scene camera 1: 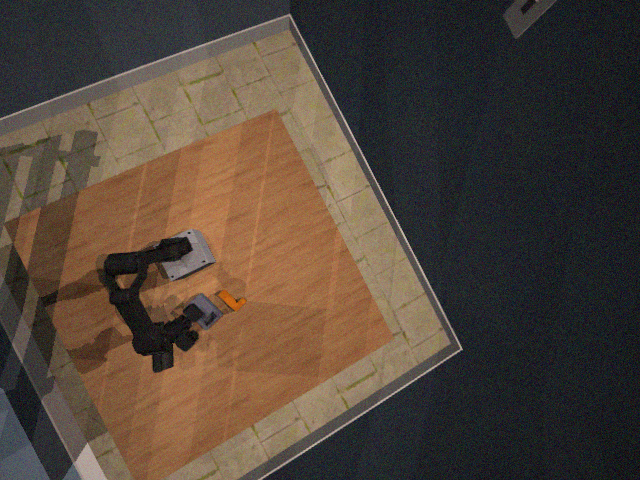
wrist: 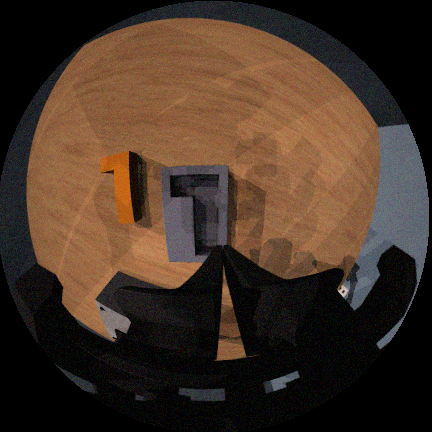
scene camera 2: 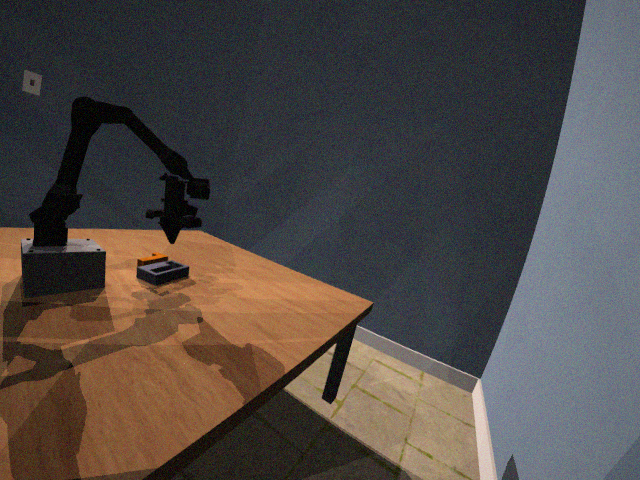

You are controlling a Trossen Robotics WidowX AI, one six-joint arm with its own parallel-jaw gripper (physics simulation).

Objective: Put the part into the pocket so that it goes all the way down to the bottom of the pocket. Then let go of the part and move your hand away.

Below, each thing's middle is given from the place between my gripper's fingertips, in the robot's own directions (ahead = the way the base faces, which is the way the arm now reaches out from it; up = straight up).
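Counted from my hand: orange part (wrist: pixel 123 165), 160 mm to the left of it and 110 mm below it; pocket block (scene camera 2: pixel 158 273), 30 mm to the left of it, 10 mm behind it and 110 mm below it.
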